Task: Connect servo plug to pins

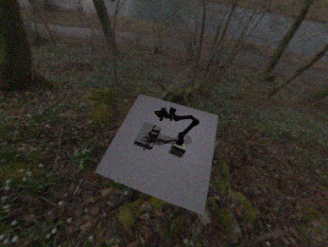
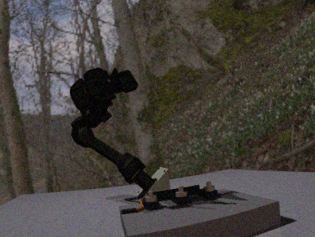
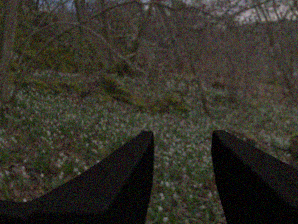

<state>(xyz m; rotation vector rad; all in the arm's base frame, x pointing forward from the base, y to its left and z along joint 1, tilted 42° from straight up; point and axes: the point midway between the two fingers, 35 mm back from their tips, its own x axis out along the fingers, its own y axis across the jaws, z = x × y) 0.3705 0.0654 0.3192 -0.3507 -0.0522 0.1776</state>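
My gripper tip is 5 cm past the yellow band, 19 cm to the right of it and 31 cm above it. The rest, counted from my gripper tip: servo: 1 cm behind, 14 cm to the left, 34 cm below; then grey holder: 10 cm ahead, 13 cm to the left, 36 cm below.
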